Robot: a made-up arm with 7 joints. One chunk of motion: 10 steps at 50 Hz.
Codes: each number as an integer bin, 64 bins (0 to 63) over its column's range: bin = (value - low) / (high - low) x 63, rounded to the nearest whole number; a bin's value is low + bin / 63 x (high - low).
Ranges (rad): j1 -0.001..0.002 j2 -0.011..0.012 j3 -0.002..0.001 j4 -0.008..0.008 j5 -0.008..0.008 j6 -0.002..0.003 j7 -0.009..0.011
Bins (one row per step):
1: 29 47 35 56 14 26 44
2: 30 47 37 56 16 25 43
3: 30 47 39 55 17 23 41
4: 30 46 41 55 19 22 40
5: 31 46 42 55 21 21 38
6: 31 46 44 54 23 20 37
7: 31 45 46 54 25 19 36
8: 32 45 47 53 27 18 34
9: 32 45 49 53 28 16 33
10: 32 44 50 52 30 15 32
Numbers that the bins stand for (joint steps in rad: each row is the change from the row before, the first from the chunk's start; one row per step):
1: 0.00038 0.00616 -0.00033 0.00622 -0.00444 0.00006 0.00497
2: 0.00043 0.00616 -0.00024 0.00622 -0.00394 -0.00002 0.00465
3: 0.00043 0.00616 -0.00014 0.00597 -0.00368 -0.00017 0.00402
4: 0.00043 0.00579 -0.00005 0.00597 -0.00317 -0.00025 0.00370
5: 0.00048 0.00579 0.00000 0.00597 -0.00267 -0.00033 0.00306
6: 0.00048 0.00579 0.00010 0.00571 -0.00216 -0.00041 0.00275
7: 0.00048 0.00543 0.00019 0.00571 -0.00165 -0.00049 0.00243
8: 0.00052 0.00543 0.00024 0.00546 -0.00114 -0.00057 0.00179
9: 0.00052 0.00543 0.00033 0.00546 -0.00089 -0.00073 0.00148
10: 0.00052 0.00506 0.00038 0.00521 -0.00038 -0.00081 0.00116

